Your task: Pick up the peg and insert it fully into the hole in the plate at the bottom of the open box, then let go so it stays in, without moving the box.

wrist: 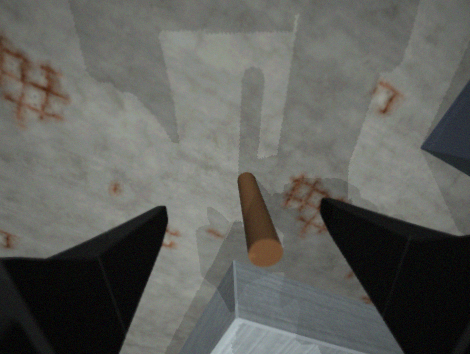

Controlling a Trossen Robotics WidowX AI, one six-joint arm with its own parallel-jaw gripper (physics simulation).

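Places are measured from the arm's base along level axes (x ahead, y left, z up), in metres.
Where they show: gripper, between the fingertips: [244, 209].
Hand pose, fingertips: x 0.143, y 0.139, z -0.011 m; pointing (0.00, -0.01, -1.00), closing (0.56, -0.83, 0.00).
Observation:
After its pixels a point has its place.
An orange-brown round peg [258, 220] @[z 0.013, x 0.152, y 0.140 m] stands upright on the table, in the middle of the wrist view, with its round top end nearest the camera. My gripper [244, 209] @[z -0.011, x 0.143, y 0.139 m] is open, one dark finger on the left and one on the right of the peg, with a gap on each side and touching neither. The hole and the plate do not show clearly. A dark blue-grey body [452, 135] @[z -0.039, x 0.252, y 0.035 m] shows in part at the right edge; whether it is the box, I cannot tell.
A light grey metal block [305, 295] @[z -0.039, x 0.084, y 0.032 m], the arm's base by its look uncertain, lies close to the peg at the bottom edge, partly hidden by the right finger. The mottled grey table [120, 155] @[z -0.054, x 0.116, y 0.225 m] has rust-red marks and several shadows.

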